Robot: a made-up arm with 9 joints.
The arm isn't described. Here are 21 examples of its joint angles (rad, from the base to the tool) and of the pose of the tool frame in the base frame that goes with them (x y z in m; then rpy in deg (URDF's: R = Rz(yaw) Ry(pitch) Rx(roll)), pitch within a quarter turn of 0, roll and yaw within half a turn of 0).
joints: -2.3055 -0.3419 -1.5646 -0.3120 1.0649 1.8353 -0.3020 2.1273 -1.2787
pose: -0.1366 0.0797 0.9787 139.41 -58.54 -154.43
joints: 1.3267 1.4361 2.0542 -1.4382 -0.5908 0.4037 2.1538 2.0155 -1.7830
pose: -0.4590 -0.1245 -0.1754 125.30 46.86 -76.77
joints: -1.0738 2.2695 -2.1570 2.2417 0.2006 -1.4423 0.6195 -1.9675 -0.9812
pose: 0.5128 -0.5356 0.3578 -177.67 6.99 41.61
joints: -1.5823 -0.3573 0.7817 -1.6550 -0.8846 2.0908 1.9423 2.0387 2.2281
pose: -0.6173 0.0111 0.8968 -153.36 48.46 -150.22
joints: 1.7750 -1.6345 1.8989 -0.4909 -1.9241 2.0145 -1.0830 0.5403 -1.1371
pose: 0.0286 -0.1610 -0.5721 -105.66 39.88 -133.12
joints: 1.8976 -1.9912 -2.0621 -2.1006 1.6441 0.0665 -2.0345 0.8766 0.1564
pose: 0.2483 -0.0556 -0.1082 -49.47 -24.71 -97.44
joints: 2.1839 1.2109 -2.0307 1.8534 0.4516 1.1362 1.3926 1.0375 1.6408
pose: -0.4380 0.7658 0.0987 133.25 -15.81 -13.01
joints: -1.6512 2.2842 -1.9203 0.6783 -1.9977 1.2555 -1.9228 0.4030 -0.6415
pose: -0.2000 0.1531 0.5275 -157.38 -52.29 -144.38
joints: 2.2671 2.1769 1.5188 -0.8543 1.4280 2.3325 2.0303 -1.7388 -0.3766
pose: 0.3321 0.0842 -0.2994 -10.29 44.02 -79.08
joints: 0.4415 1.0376 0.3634 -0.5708 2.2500 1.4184 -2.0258 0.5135 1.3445
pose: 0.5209 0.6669 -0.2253 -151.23 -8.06 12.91
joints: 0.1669 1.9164 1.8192 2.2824 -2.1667 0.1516 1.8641 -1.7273 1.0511
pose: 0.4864 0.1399 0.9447 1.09 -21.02 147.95
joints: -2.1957 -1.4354 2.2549 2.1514 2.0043 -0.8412 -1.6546 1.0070 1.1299
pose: -0.8925 0.3000 0.4622 -122.55 -19.23 72.24
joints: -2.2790 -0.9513 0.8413 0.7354 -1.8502 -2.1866 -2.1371 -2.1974 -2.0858
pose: -0.8028 -0.2296 0.2446 -23.97 56.06 80.48
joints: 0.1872 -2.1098 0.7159 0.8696 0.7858 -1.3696 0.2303 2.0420 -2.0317
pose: -0.3196 -0.1917 0.3104 91.08 30.14 154.94
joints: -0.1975 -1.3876 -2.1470 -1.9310 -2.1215 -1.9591 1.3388 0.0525 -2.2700
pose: 0.1439 -0.4940 0.1471 169.71 -18.65 21.81
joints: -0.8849 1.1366 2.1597 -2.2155 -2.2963 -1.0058 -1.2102 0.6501 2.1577
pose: 0.2616 0.4938 0.0005 114.28 16.19 3.93
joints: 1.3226 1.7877 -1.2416 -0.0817 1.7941 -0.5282 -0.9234 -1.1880 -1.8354
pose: -0.0513 0.3659 -0.7811 -118.31 2.18 -104.43
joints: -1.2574 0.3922 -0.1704 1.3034 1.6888 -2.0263 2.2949 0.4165 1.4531
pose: 0.4670 -0.3773 1.0154 -61.59 -19.87 88.97
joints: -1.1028 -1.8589 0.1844 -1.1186 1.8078 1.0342 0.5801 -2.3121 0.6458
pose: -0.0562 -0.3647 -0.1481 -146.16 -29.75 176.81
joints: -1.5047 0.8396 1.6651 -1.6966 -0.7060 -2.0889 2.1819 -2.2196 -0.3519
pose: 0.1233 0.1706 0.9865 64.56 -55.43 142.86
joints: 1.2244 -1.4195 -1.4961 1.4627 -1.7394 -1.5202 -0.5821 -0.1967 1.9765
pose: -0.5509 -0.0957 -0.7358 -11.19 18.93 -80.87
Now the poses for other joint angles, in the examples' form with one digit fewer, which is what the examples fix.
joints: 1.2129 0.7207 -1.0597 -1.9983 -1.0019 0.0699 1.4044 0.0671 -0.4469
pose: 0.454 0.622 0.089 124.6 71.1 -166.7
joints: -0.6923 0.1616 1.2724 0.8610 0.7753 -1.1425 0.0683 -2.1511 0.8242
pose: 0.271 -0.383 1.081 -73.8 34.6 171.9
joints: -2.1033 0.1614 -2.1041 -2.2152 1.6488 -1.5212 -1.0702 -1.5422 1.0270
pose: -0.283 0.673 0.478 41.2 60.6 -119.7
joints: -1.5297 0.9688 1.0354 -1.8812 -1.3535 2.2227 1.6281 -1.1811 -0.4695
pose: -0.554 0.297 0.592 17.1 -22.3 41.7
